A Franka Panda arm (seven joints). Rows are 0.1 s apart.
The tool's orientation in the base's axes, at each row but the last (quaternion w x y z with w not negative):
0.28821 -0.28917 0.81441 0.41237
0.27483 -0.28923 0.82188 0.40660
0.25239 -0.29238 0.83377 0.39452
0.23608 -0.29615 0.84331 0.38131
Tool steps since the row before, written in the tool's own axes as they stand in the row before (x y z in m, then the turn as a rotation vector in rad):
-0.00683 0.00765 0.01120 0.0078 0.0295 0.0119
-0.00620 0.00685 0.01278 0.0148 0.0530 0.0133
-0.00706 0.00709 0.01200 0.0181 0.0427 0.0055
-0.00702 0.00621 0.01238 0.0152 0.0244 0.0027
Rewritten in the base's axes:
0.00172 0.01475 0.00317 -0.0234 0.0227 0.0035
0.00221 0.01557 0.00112 -0.0443 0.0339 0.0099
0.00237 0.01537 0.00148 -0.0410 0.0213 0.0069
0.00292 0.01525 0.00011 -0.0270 0.0103 0.0012

